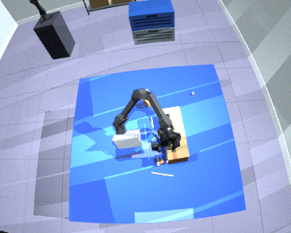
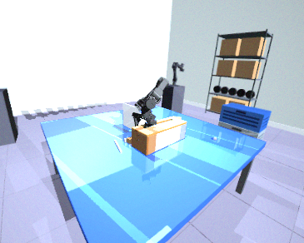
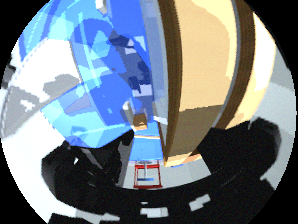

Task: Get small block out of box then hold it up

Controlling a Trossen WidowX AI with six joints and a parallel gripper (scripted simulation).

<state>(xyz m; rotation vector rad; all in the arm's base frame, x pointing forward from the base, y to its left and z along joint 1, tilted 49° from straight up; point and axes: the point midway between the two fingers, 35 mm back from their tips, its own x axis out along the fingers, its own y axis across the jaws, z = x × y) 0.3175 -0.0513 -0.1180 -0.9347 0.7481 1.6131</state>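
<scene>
Now: gripper tip 140 mm to the left of the thin white stick, 80 mm above it and 30 mm past it. Also, from my gripper tip: orange carton (470 mm to the left, 140 mm behind, 60 mm below); then tiny white block (520 mm to the left, 230 mm ahead, 80 mm below).
</scene>
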